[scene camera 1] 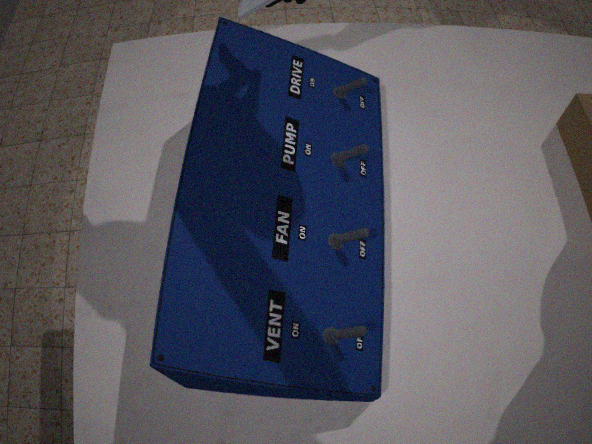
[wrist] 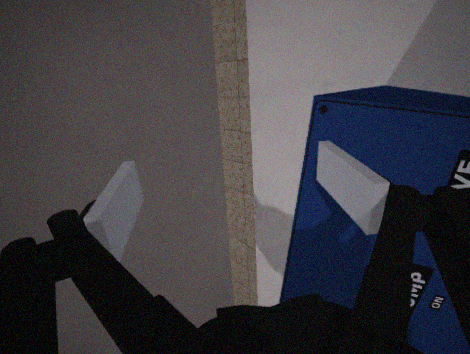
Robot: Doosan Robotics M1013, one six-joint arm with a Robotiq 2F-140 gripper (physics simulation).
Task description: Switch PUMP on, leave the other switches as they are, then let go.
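Places are measured from the arm's base along level axes (x ahead, y left, z up), in metres.
Where they show: gripper, between the fingertips: (wrist: 230, 170).
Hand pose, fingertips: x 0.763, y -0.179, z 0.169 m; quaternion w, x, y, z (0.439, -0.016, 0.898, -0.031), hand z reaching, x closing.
Observation:
Each offset is from my fingertips to the top centre of the thing. "spot": to the spot under its first point. Level surfaces: height alone.
The blue panel (scene camera 1: 225, 310) (wrist: 335, 280) carries several grey levers. The PUMP lever {spot: 0.162 m down, 0.187 m back, 0.167 m left} (scene camera 1: 351, 154) leans toward its OFF label. The DRIVE lever {spot: 0.163 m down, 0.198 m back, 0.048 m left} (scene camera 1: 351, 87), FAN lever {spot: 0.161 m down, 0.177 m back, 0.286 m left} (scene camera 1: 350, 237) and VENT lever {spot: 0.161 m down, 0.165 m back, 0.404 m left} (scene camera 1: 345, 334) also lean toward OFF. The PUMP label {0.149 m down, 0.107 m back, 0.155 m left} (scene camera 1: 290, 144) (wrist: 419, 286) is partly covered by the gripper in the wrist view, where no levers show. My gripper (wrist: 230, 170) is open and empty, with its pale fingers wide apart, one seen over the panel's corner area and one left of the panel. In the scene view, a pale fingertip (scene camera 1: 250, 7) shows at the top edge, beyond the DRIVE end.
The panel rests on a pale table {0.277 m down} (scene camera 1: 465, 200) (wrist: 285, 50). A brown block (scene camera 1: 577, 135) stands at the right edge of the scene view. Tiled floor (scene camera 1: 40, 200) (wrist: 232, 100) shows past the table's edge. Arm shadows fall across the panel and table.

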